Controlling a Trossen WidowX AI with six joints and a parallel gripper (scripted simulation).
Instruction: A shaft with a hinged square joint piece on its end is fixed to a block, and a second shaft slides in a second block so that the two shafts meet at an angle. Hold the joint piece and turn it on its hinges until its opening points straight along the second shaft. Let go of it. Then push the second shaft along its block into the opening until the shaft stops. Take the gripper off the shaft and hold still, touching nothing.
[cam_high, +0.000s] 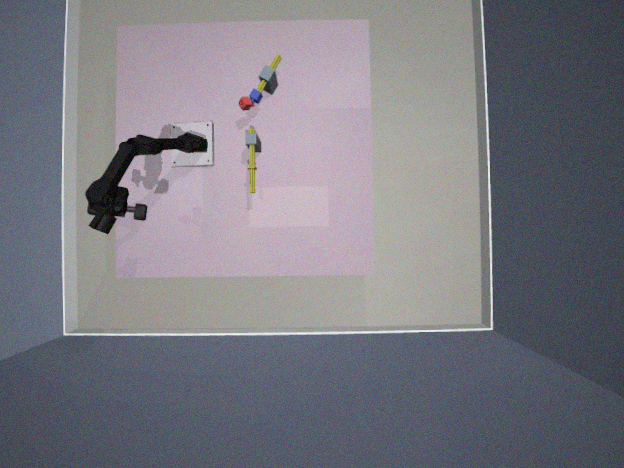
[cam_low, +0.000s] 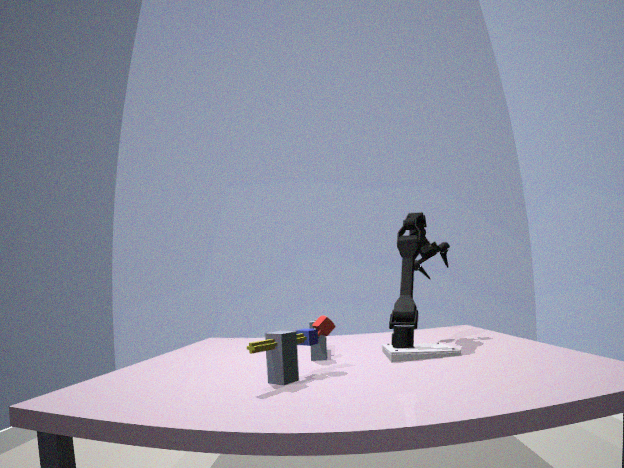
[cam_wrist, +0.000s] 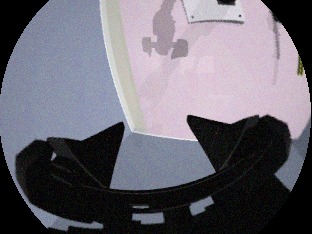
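The red joint piece is 46 cm ahead of my gripper tip, 52 cm to the left of it and 14 cm below it.
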